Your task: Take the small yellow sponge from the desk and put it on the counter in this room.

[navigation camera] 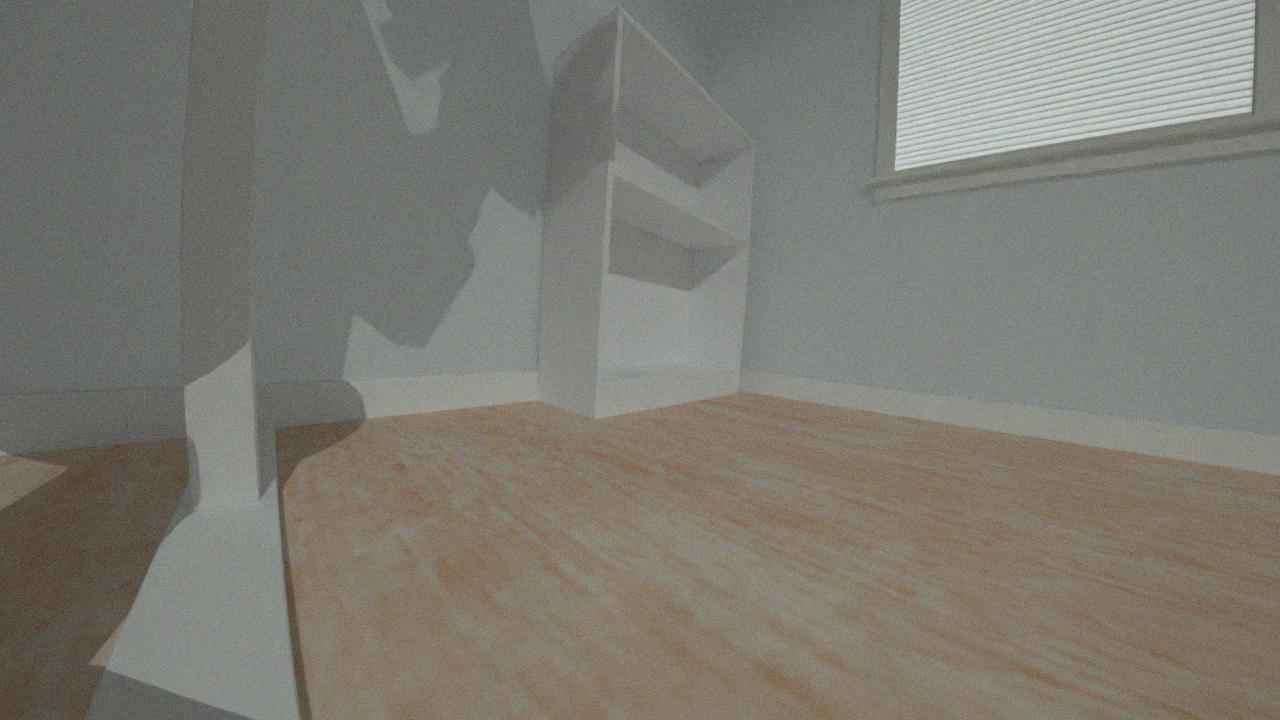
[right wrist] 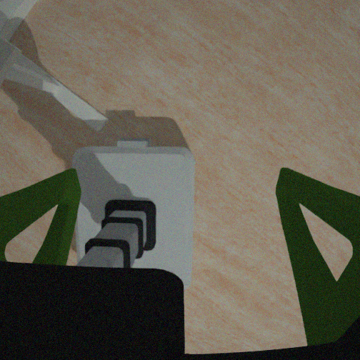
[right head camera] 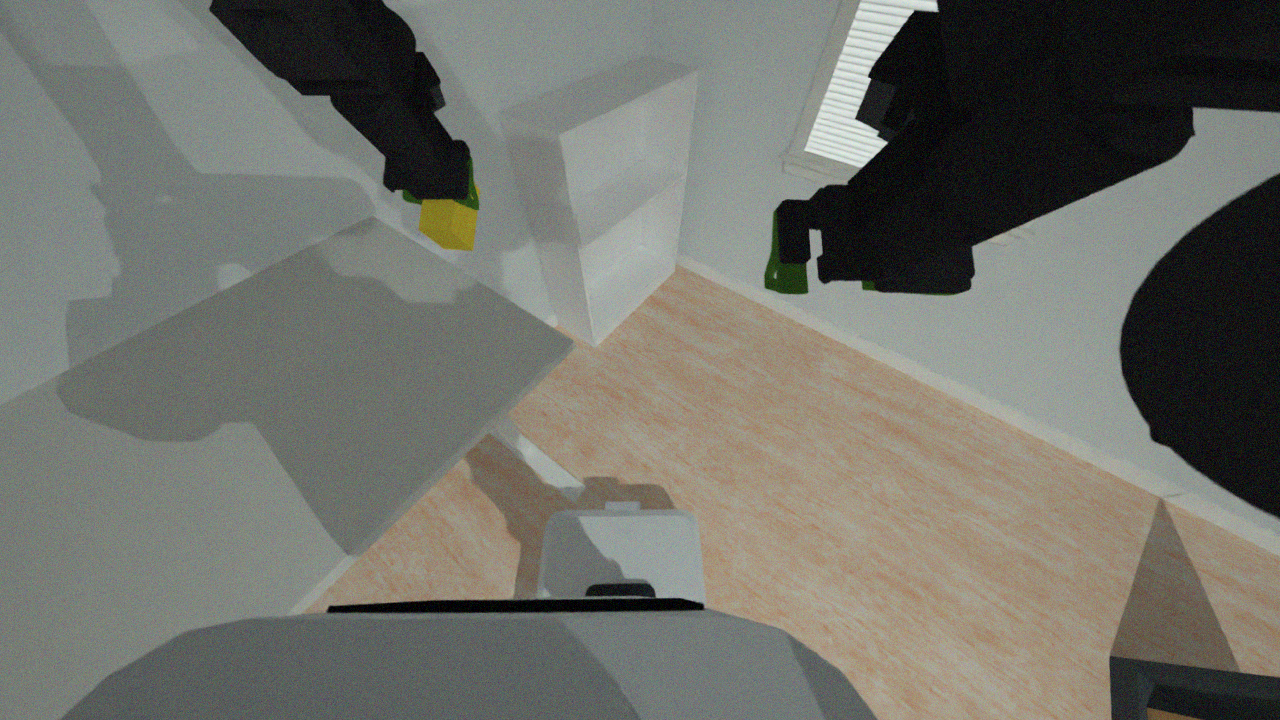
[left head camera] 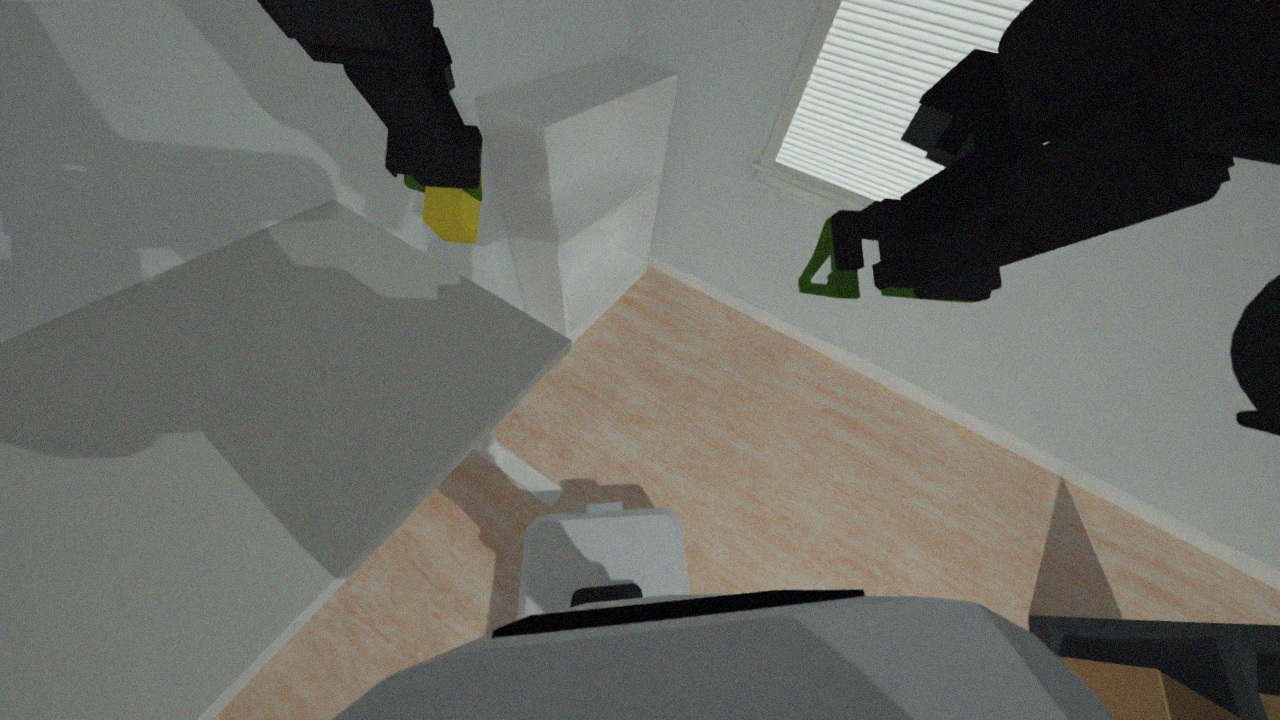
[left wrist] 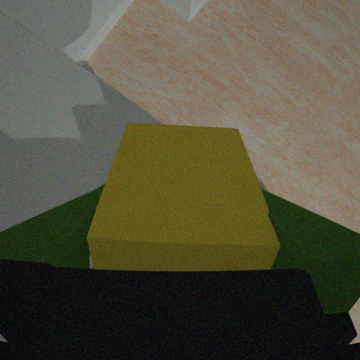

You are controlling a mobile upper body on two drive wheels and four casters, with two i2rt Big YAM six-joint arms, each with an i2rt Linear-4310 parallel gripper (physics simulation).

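Places are measured from the left arm's base along level axes (x ahead, y left, z up), in millimetres.
Pixels of known places: left gripper, fingertip midpoint: point(right head camera: 463, 206); right gripper, fingertip midpoint: point(right head camera: 815, 282) point(left head camera: 842, 287).
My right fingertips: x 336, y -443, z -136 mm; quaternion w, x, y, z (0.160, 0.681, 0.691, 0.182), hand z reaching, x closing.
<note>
Behind a point stands the place of what it marks.
A small yellow sponge point(left head camera: 452, 216) {x 507, y -10, z -190 mm} point(right head camera: 447, 225) {x 508, y -13, z -190 mm} point(left wrist: 182, 155) is held in my left gripper point(left head camera: 444, 191) {x 594, y 0, z -213 mm} point(right head camera: 440, 200) {x 594, y 0, z -213 mm} point(left wrist: 178, 181), whose green fingers are shut on its two sides. In both head views it appears just past the back edge of a large grey top point(left head camera: 402, 376) {x 435, y 145, z -460 mm} point(right head camera: 402, 376) {x 432, y 174, z -460 mm} point(left wrist: 35, 170), near its far corner. I cannot tell whether this top is the desk or the counter. My right gripper point(left head camera: 868, 291) point(right head camera: 832, 286) {x 336, y -443, z -136 mm} point(right wrist: 177, 179) is open and empty, with its fingers wide apart over the robot's base and the floor.
A white shelf unit point(left head camera: 528, 170) {x 1257, y 24, z -502 mm} point(right head camera: 547, 179) {x 1262, y 30, z -512 mm} point(navigation camera: 572, 295) {x 1274, y 45, z -1090 mm} stands in the corner, beside the blinded window point(left head camera: 877, 89) {x 1457, y -1172, z -231 mm} point(right head camera: 845, 107) {x 1547, y -1052, z -382 mm} point(navigation camera: 1074, 80) {x 1331, y -1339, z -379 mm}. A white leg point(navigation camera: 219, 420) {x 605, y 213, z -1294 mm} with a long foot stands close at left in the navigation view. A dark-framed piece point(left head camera: 1163, 628) {x -160, y -1916, z -1011 mm} point(right head camera: 1190, 671) {x -154, y -1920, z -1199 mm} is at lower right.
</note>
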